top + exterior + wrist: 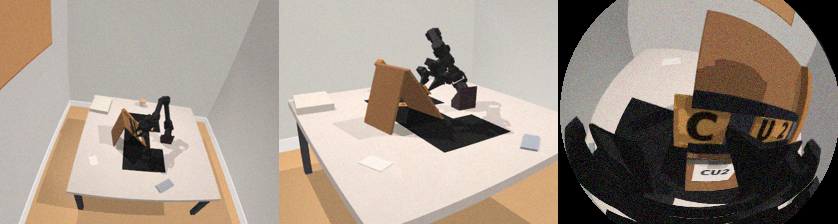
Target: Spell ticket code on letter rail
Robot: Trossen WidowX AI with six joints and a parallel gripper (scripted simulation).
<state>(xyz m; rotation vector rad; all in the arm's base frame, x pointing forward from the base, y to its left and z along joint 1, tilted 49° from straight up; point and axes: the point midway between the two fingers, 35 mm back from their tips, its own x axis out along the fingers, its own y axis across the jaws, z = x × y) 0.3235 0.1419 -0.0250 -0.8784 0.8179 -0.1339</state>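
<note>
Now: gripper tip 8 cm above the white ticket, 5 cm to the left of it and 5 cm past it. The rest, counted from my gripper tip: black mat: 17 cm below, 14 cm behind, 11 cm to the right; letter tile marked c: right at my gripper tip; white card: 34 cm ahead, 23 cm to the left, 17 cm below.
</note>
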